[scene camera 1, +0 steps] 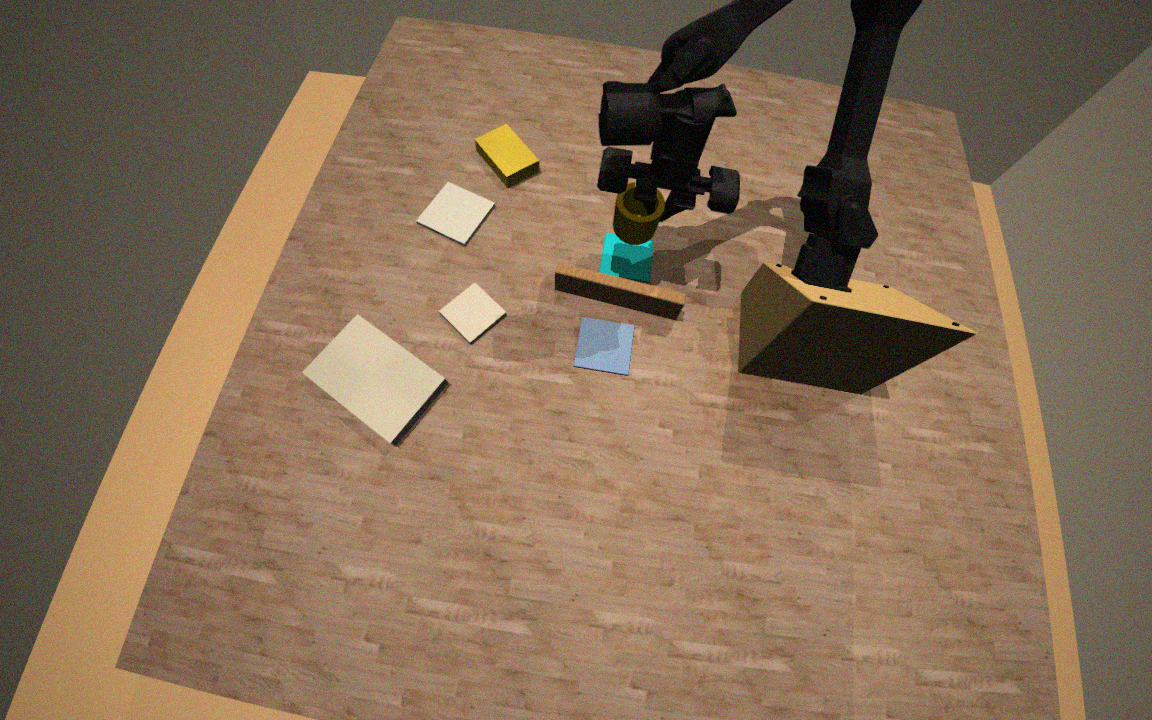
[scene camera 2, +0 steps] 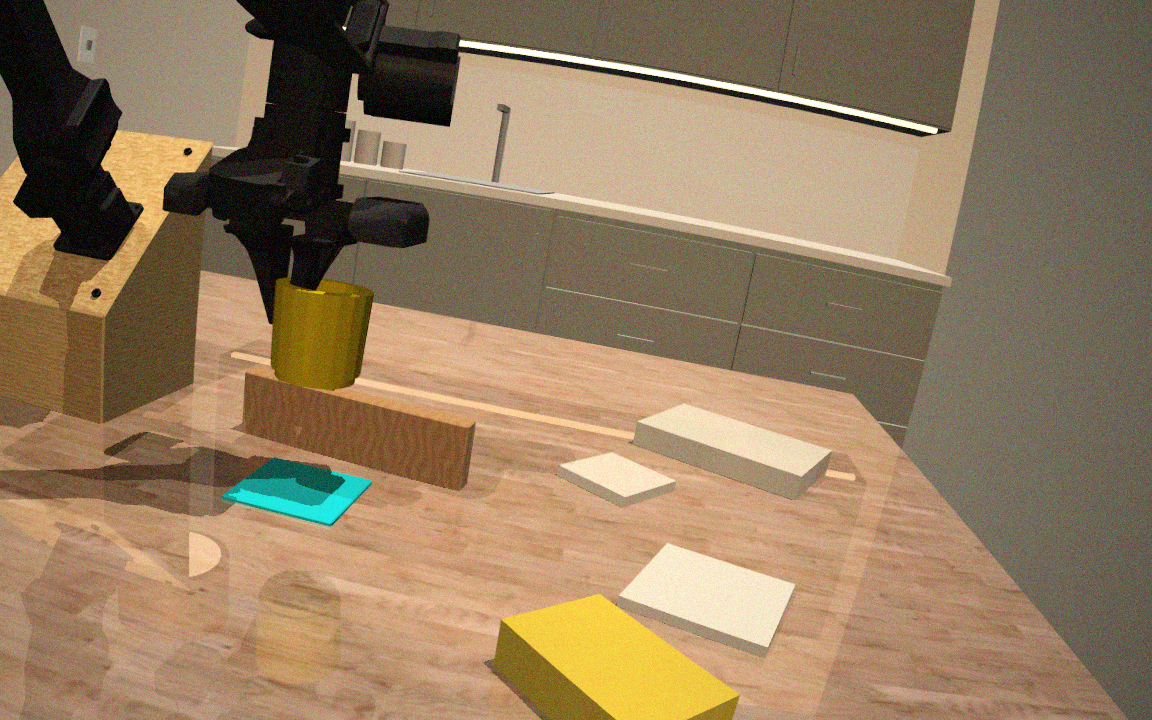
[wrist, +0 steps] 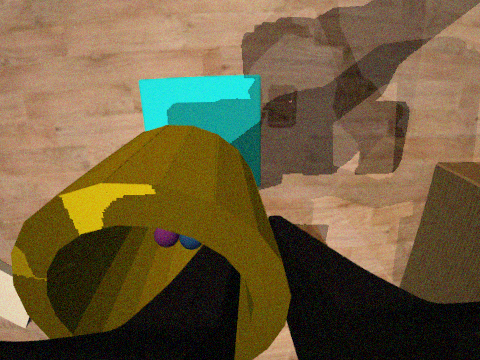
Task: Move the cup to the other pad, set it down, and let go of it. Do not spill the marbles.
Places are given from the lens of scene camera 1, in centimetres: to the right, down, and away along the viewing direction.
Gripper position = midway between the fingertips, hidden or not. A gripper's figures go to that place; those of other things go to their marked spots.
my gripper (scene camera 1: 655, 218): 12, -21, 72
cyan pad (scene camera 1: 634, 262): 10, -17, 83
